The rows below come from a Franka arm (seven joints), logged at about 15 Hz.
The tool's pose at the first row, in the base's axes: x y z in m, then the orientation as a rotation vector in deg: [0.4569, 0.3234, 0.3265, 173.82, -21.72, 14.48]
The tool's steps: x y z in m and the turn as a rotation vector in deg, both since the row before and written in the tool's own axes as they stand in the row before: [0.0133, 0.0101, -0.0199, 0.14, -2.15, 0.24]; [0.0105, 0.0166, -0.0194, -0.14, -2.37, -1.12]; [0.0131, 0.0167, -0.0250, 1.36, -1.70, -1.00]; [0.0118, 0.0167, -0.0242, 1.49, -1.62, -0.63]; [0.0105, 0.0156, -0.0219, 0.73, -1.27, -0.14]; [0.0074, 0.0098, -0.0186, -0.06, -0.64, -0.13]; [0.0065, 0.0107, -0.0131, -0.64, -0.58, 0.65]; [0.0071, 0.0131, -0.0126, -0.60, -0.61, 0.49]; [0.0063, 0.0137, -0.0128, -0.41, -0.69, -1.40]
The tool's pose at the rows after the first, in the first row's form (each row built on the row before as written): [0.4640, 0.3123, 0.3489, 174.42, -22.23, 11.28]; [0.4676, 0.2953, 0.3703, 174.90, -20.66, 7.59]; [0.4744, 0.2779, 0.3973, 176.66, -19.28, 5.23]; [0.4810, 0.2602, 0.4227, 178.45, -18.45, 2.99]; [0.4874, 0.2431, 0.4450, -178.79, 18.25, -1.13]; [0.4924, 0.2319, 0.4636, -178.81, 18.04, -0.12]; [0.4966, 0.2201, 0.4767, 178.69, -19.05, -0.89]; [0.5009, 0.2058, 0.4893, 178.07, -19.75, -1.93]; [0.5043, 0.1912, 0.5022, 177.97, -17.54, -3.08]
